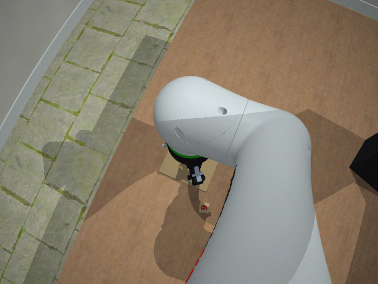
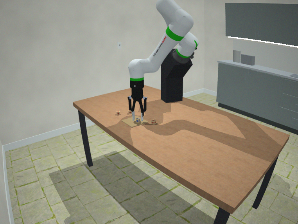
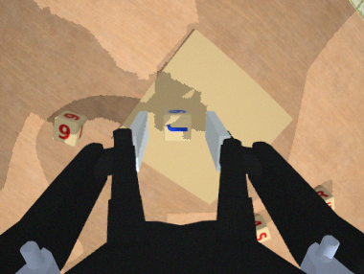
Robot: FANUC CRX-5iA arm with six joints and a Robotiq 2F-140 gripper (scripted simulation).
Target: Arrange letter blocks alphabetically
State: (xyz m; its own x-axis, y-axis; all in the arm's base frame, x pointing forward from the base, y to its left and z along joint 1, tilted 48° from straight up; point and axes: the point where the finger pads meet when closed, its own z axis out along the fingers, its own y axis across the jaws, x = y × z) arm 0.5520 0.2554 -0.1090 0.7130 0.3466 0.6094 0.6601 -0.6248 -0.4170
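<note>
Now: hand 3 cm above the blue j block. The rest, counted from my hand: tan mat: 5 cm below, 3 cm to the right, 1 cm ahead; red s block: 18 cm to the right, 4 cm behind, 3 cm below; red 9 block: 8 cm to the left, 8 cm behind, 3 cm below.
</note>
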